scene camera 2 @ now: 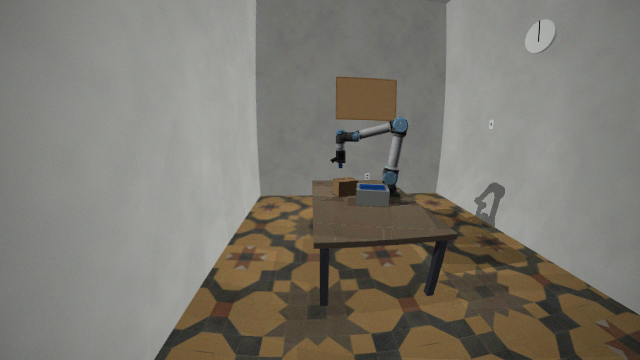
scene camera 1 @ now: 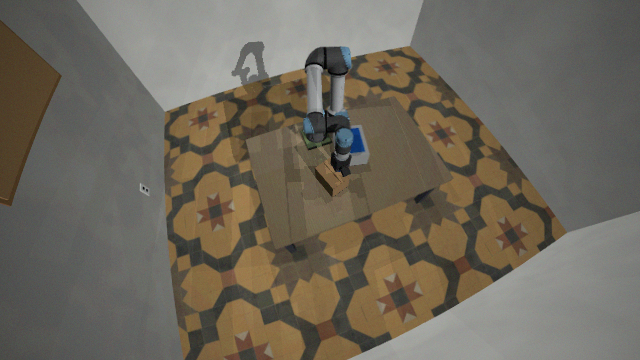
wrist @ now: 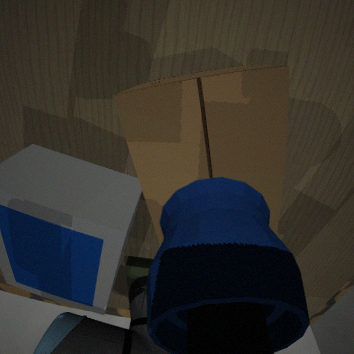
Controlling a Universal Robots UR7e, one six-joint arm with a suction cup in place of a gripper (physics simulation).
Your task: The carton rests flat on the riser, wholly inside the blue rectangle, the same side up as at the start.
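Places are measured from the arm's base along level axes (x ahead, y left, z up), in centimetres.
Pixels of known places: hand, its tool point: [scene camera 2: 340,167] [wrist: 214,225]; arm's base, origin of its link: [scene camera 1: 316,134].
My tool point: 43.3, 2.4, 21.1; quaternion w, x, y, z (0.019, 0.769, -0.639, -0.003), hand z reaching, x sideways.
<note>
Ahead of a thing's pixels: the offset from my tool point to its top centre, as dx, dy, dz. Level surfaces: height alone.
The brown carton @(-4.6, -2.3, -10.6) [scene camera 1: 330,180] [scene camera 2: 345,188] [wrist: 240,125] rests flat on the table beside the riser, with its dark seam on top. The light grey riser @(-24.9, +16.7, -11.6) [scene camera 1: 360,159] [scene camera 2: 373,199] [wrist: 70,177] stands on the table, with the blue rectangle @(-24.9, +16.7, -11.6) [scene camera 1: 357,141] [scene camera 2: 372,187] [wrist: 50,255] on its top. Carton and riser are apart in the wrist view. My gripper [scene camera 2: 340,165] [wrist: 215,197], a blue suction cup pointing down, is above the carton. Scene camera 2 shows a gap between the cup and the carton's top. The cup holds nothing. It hides the carton's near end in the wrist view.
The wooden table @(dz -23.6) [scene camera 1: 400,145] [scene camera 2: 370,222] carries the arm's base on a dark green plate [scene camera 1: 318,144], partly hidden in scene camera 1. The riser stands close to the arm's base and forearm. A brown board [scene camera 2: 366,99] hangs on the wall.
</note>
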